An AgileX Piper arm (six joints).
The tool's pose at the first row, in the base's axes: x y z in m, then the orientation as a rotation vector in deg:
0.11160, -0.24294, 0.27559, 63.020, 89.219, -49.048
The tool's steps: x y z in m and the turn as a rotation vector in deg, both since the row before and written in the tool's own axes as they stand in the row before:
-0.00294, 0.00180, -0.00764, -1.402, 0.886, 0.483
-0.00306, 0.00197, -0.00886, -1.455, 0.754, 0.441
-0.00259, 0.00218, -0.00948, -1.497, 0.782, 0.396
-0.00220, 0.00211, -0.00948, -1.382, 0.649, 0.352
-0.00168, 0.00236, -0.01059, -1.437, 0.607, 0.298
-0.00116, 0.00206, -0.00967, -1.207, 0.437, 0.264
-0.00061, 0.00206, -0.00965, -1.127, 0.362, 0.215
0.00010, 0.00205, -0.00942, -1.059, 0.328, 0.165
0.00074, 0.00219, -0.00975, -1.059, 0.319, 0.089
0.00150, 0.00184, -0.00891, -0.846, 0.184, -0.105
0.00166, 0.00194, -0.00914, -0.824, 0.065, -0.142
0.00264, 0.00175, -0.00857, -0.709, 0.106, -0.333
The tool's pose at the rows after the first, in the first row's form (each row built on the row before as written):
0.11106, -0.23604, 0.28031, 62.863, 90.001, -47.129
0.11008, -0.22811, 0.28560, 62.553, 90.698, -45.245
0.10880, -0.21955, 0.29073, 62.186, 91.441, -43.339
0.10719, -0.21103, 0.29562, 61.789, 92.058, -41.617
0.10508, -0.20141, 0.30047, 61.283, 92.671, -39.899
0.10281, -0.19266, 0.30464, 60.826, 93.103, -38.478
0.10031, -0.18384, 0.30835, 60.349, 93.478, -37.191
0.09768, -0.17507, 0.31138, 59.863, 93.835, -36.011
0.09480, -0.16583, 0.31398, 59.312, 94.223, -34.885
0.09181, -0.15726, 0.31561, 58.702, 94.573, -34.132
0.08864, -0.14845, 0.31719, 58.025, 94.833, -33.473
0.08540, -0.13992, 0.31764, 57.300, 95.222, -33.024

